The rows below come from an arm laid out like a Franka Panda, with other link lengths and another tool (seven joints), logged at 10 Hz.
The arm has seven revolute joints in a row. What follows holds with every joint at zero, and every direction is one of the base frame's.
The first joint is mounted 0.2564 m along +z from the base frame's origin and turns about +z.
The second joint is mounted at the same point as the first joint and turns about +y.
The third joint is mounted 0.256 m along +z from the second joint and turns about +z.
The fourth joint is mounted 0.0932 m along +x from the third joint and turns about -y.
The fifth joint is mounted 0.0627 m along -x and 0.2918 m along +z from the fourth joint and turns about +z.
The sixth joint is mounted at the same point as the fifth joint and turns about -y.
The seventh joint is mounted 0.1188 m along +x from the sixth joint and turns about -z.
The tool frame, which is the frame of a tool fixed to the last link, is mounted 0.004 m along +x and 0.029 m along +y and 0.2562 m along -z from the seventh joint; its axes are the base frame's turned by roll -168.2, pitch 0 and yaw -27.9 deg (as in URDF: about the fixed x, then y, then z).
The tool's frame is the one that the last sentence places.
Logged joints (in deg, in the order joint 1, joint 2, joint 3, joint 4, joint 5, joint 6, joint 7), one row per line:
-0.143 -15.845 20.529 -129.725 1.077 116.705 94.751
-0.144 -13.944 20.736 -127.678 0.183 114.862 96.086
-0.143 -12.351 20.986 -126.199 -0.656 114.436 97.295
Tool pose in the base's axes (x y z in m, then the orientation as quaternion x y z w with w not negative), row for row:
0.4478 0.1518 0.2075 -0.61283 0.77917 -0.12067 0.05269
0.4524 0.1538 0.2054 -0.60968 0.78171 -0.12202 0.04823
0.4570 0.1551 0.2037 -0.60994 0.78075 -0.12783 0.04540
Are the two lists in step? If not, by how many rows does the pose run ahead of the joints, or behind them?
The pose runs 1 row ahead of the joints: the pose in row i belongs to the joints in row i + 1.
